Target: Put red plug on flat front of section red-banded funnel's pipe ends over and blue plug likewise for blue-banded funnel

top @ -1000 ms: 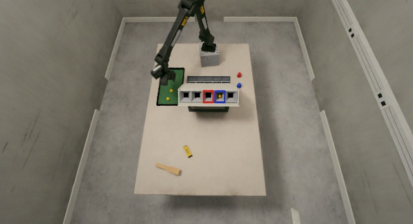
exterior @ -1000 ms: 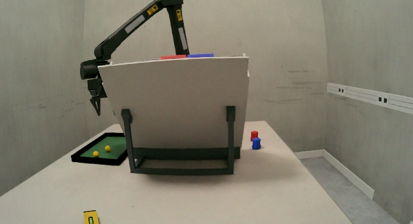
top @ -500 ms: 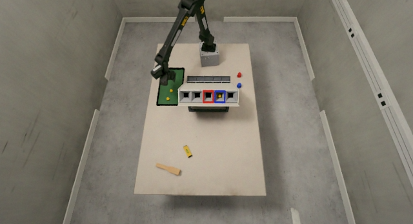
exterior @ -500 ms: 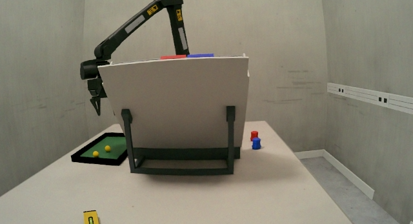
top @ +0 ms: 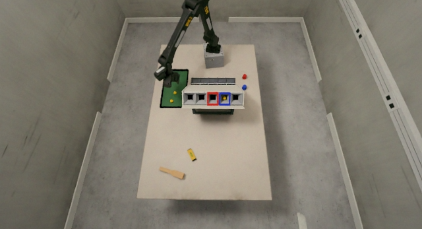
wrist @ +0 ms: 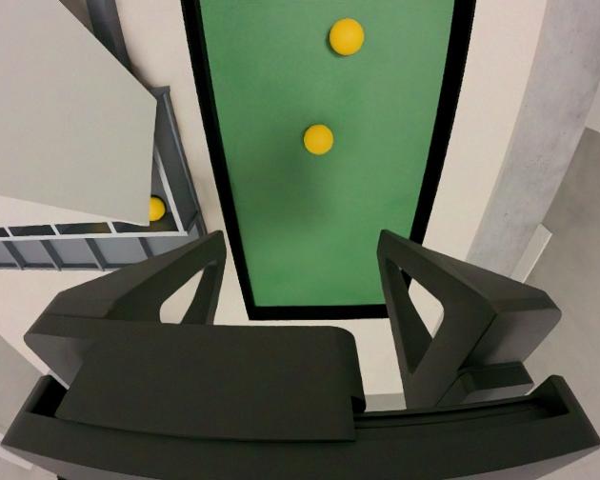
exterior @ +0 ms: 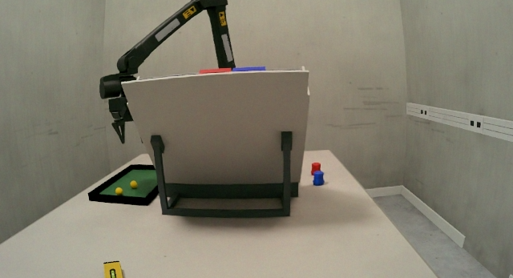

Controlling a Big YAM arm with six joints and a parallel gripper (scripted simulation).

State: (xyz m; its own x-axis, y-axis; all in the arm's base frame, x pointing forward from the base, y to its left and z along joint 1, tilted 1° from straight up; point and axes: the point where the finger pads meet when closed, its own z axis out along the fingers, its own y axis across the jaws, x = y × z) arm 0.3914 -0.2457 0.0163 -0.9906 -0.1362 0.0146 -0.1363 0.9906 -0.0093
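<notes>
Right now the green marble tray is 40 mm behind my hand, 30 mm to the right of it and 150 mm below it. Also, from my hand: blue band: 160 mm ahead, 420 mm to the left, 160 mm above; then cover: 20 mm ahead, 320 mm to the left, 50 mm above; then red band: 170 mm ahead, 340 mm to the left, 160 mm above.
</notes>
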